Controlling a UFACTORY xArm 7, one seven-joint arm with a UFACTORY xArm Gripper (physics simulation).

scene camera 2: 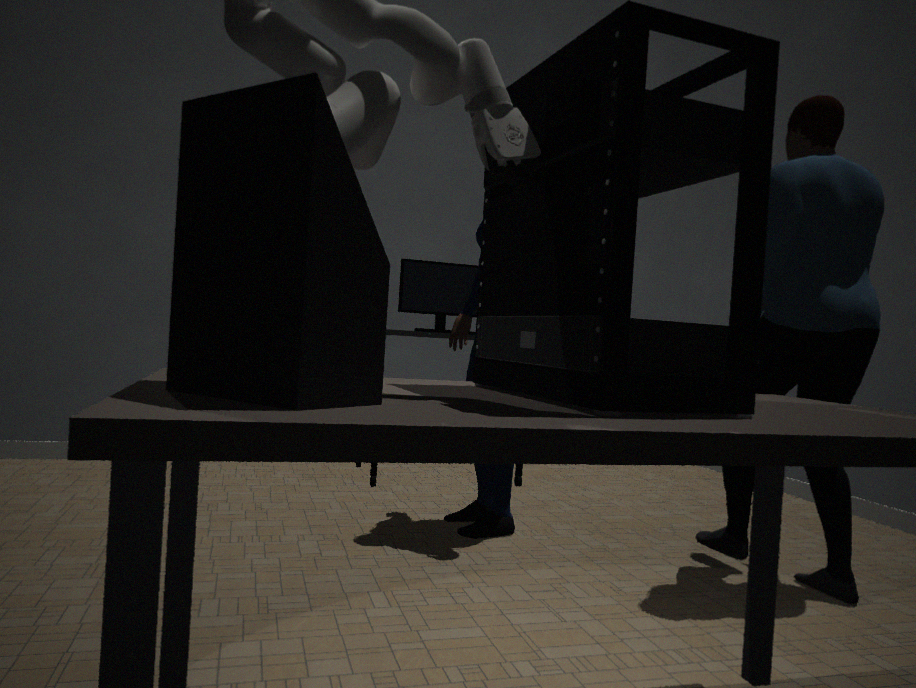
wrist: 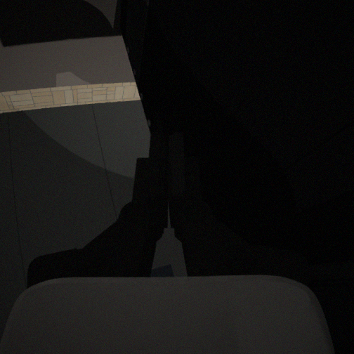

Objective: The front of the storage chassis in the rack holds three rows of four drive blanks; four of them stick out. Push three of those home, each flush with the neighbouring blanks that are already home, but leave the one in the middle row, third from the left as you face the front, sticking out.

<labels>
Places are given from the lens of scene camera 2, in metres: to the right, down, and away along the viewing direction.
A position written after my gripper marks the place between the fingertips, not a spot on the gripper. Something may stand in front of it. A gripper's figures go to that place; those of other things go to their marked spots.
my gripper point(scene camera 2: 529, 202): 0.12, -0.24, 1.22
black rack point(scene camera 2: 553, 321): 0.16, -0.04, 1.20
</labels>
